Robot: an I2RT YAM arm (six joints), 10 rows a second.
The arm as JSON. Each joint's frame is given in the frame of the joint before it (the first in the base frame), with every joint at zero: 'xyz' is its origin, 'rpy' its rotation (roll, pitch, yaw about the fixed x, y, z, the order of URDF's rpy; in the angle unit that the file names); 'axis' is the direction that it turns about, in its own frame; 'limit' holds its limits. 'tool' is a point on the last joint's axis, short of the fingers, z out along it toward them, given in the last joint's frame.
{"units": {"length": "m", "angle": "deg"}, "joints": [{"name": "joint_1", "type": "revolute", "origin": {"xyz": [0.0, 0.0, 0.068], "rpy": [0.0, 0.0, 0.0]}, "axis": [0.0, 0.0, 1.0], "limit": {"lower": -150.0, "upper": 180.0}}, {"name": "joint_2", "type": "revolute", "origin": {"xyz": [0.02, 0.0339, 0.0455], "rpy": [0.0, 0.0, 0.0]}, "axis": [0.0, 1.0, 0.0], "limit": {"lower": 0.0, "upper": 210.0}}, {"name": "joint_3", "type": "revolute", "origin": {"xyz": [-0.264, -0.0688, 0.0], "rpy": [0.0, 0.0, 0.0]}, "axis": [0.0, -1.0, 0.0], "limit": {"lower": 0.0, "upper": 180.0}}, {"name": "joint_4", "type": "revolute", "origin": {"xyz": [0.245, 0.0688, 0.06], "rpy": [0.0, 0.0, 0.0]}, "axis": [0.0, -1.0, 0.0], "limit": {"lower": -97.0, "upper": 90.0}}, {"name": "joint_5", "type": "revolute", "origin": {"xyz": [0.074, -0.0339, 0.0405], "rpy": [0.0, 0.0, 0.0]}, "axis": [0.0, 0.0, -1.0], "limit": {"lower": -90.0, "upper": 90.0}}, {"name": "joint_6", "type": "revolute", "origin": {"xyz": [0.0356, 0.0, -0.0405], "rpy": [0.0, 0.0, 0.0]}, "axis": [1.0, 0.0, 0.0], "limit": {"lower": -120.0, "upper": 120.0}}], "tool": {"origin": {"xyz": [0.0, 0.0, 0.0], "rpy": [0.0, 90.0, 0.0]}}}
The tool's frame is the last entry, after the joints.
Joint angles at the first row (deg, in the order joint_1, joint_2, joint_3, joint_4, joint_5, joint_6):
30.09 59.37 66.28 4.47 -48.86 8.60
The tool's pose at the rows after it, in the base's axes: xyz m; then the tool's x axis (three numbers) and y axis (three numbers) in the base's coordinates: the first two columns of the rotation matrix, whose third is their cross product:
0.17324, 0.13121, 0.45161, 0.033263, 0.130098, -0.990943, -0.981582, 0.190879, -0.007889
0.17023, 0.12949, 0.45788, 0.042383, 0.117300, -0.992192, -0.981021, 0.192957, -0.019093
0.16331, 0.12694, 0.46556, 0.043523, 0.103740, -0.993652, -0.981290, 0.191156, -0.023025
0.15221, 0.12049, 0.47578, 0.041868, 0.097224, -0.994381, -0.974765, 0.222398, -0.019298
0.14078, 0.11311, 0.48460, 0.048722, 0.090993, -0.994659, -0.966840, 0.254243, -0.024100
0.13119, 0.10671, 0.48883, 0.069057, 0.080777, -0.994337, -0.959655, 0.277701, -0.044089
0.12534, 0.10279, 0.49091, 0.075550, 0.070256, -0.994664, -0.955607, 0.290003, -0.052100
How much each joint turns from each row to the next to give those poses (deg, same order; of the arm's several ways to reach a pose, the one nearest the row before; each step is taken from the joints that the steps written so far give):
0.02 -0.13 0.48 -0.35 0.50 -0.31
0.00 -0.11 1.88 -2.93 -0.04 -1.35
0.37 -0.61 2.17 -3.96 0.15 -1.14
0.28 -1.49 2.42 -4.78 2.08 -0.65
0.11 -1.57 2.10 -4.26 1.92 -0.90
0.00 -1.55 0.96 -2.98 1.27 -1.59
-0.02 -0.87 0.72 -2.27 0.65 -0.99

